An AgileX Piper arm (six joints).
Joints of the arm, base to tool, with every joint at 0 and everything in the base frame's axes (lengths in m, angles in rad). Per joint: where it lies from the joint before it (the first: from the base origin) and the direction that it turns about. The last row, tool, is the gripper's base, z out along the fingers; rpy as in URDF.
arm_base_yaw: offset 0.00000 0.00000 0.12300 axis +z
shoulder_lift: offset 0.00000 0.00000 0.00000 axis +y
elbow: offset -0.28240 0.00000 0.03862 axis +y
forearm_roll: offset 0.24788 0.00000 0.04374 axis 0.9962 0 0.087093
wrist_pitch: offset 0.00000 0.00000 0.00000 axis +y
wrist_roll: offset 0.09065 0.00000 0.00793 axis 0.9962 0 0.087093
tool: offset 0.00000 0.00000 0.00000 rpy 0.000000 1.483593 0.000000
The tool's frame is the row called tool.
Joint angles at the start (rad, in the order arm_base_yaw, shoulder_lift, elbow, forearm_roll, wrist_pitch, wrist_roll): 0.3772 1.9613 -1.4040 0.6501 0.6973 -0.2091
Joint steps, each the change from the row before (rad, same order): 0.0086 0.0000 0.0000 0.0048 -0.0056 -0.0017; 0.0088 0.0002 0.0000 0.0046 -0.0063 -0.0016; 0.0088 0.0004 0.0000 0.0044 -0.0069 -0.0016; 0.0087 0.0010 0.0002 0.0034 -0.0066 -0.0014; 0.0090 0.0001 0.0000 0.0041 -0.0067 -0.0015; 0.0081 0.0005 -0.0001 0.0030 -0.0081 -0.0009; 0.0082 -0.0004 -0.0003 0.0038 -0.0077 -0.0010; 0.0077 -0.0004 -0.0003 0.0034 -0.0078 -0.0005
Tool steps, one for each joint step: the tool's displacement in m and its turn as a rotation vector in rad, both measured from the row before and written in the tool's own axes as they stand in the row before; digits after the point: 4 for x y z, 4 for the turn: 0.0008 0.0033 0.0013 -0.0049 -0.0020 -0.0049; 0.0008 0.0033 0.0014 -0.0047 -0.0024 -0.0050; 0.0007 0.0032 0.0014 -0.0044 -0.0028 -0.0050; 0.0009 0.0030 0.0017 -0.0036 -0.0017 -0.0052; 0.0008 0.0033 0.0013 -0.0044 -0.0027 -0.0054; 0.0006 0.0029 0.0013 -0.0030 -0.0040 -0.0048; 0.0005 0.0032 0.0010 -0.0040 -0.0047 -0.0047; 0.0004 0.0029 0.0009 -0.0036 -0.0049 -0.0041
